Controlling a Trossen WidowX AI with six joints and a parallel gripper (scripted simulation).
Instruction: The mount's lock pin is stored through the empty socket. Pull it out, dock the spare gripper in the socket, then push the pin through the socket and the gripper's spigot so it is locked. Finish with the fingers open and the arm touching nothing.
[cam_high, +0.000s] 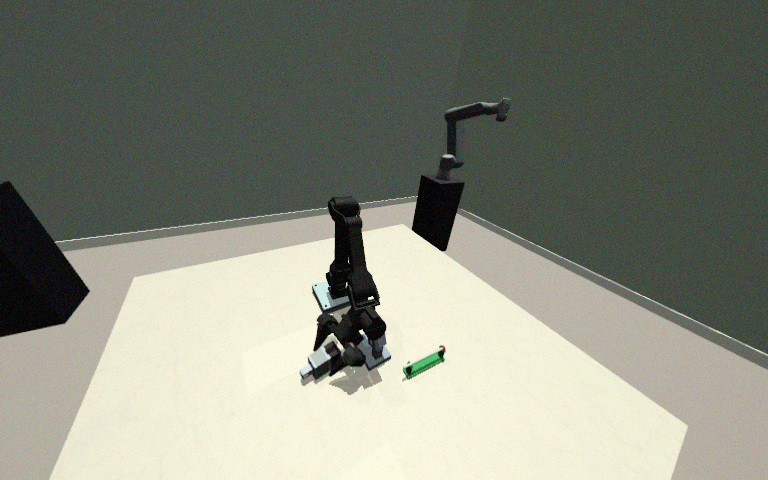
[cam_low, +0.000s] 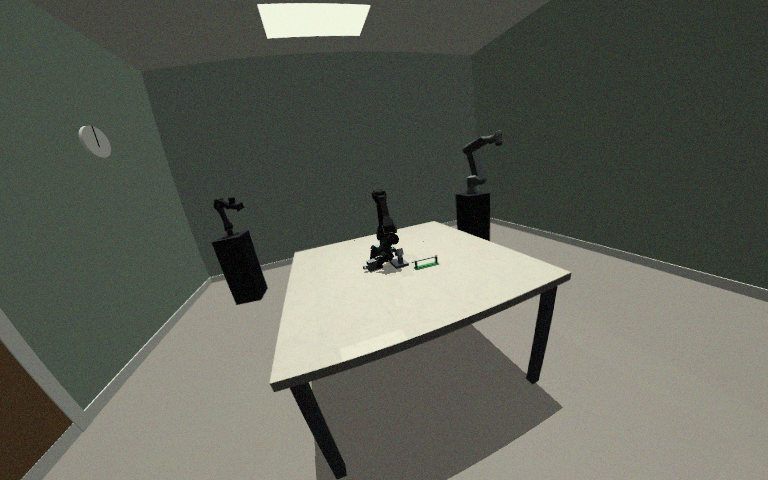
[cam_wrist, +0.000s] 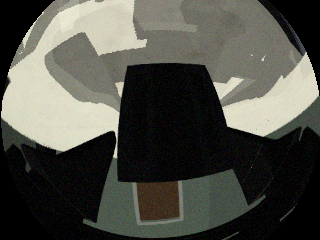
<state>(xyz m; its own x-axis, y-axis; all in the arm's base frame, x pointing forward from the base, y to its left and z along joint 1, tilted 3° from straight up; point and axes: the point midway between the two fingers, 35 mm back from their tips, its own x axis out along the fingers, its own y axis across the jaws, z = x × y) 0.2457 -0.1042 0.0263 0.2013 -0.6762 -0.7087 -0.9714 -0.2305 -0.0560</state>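
Right now my gripper tip is right at the spare gripper. Also, from my gripper tip: green cradle (28 cm to the left, 11 cm ahead); mount (16 cm to the left, 3 cm above, 1 cm ahead).
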